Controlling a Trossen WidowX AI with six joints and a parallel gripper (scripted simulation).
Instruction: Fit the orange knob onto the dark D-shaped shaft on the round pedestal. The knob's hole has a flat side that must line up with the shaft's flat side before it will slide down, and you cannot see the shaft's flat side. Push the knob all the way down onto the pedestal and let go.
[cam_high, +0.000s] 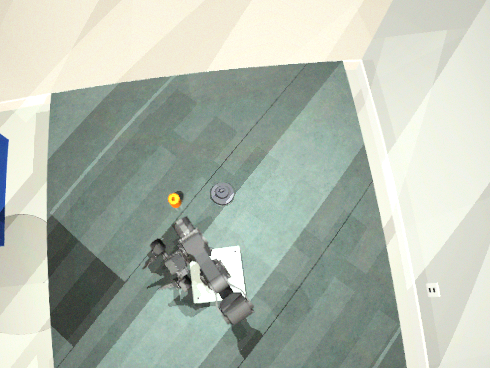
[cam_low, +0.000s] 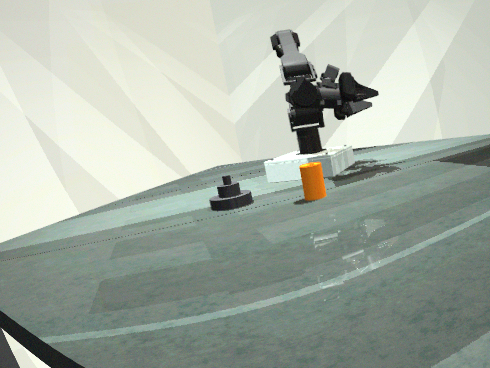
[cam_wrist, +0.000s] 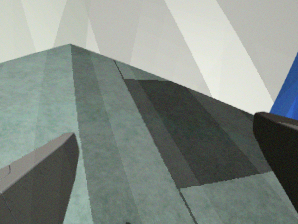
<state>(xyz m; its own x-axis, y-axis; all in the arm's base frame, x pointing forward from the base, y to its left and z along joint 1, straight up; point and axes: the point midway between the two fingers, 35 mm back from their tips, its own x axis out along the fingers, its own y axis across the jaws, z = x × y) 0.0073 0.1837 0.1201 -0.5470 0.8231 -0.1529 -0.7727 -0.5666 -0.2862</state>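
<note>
The orange knob is 290 mm ahead of my gripper tip, 130 mm below it and 50 mm to the right of it. Round my gripper tip: dark pedestal 320 mm ahead, 230 mm to the right, 130 mm below.
</note>
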